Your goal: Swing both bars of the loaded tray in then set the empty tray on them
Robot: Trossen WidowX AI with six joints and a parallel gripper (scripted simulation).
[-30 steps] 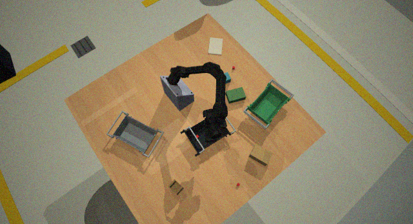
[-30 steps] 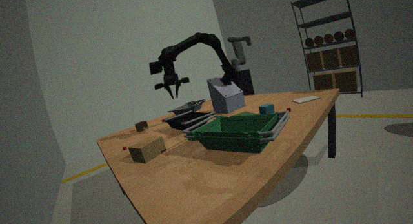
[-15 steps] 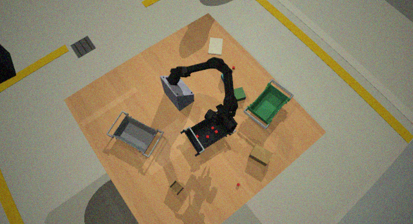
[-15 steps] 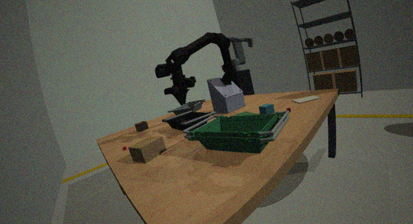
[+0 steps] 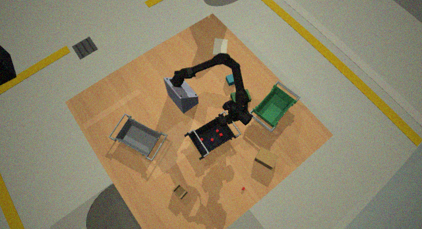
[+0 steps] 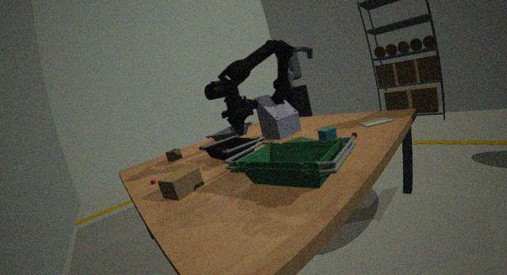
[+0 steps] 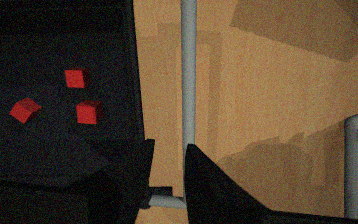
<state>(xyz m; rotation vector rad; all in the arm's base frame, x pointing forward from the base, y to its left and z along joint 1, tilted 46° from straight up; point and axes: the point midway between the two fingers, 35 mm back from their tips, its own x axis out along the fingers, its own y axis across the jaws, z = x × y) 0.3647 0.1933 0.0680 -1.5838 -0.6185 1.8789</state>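
Now: the grey plastic tray 240 mm behind my gripper tip, 540 mm to the right of it and 60 mm below it. The rest, counted from my gripper tip: red block 370 mm ahead, 150 mm to the right, 90 mm below; teal cube 290 mm behind, 190 mm to the left, 80 mm below; green block 140 mm behind, 170 mm to the left, 80 mm below.
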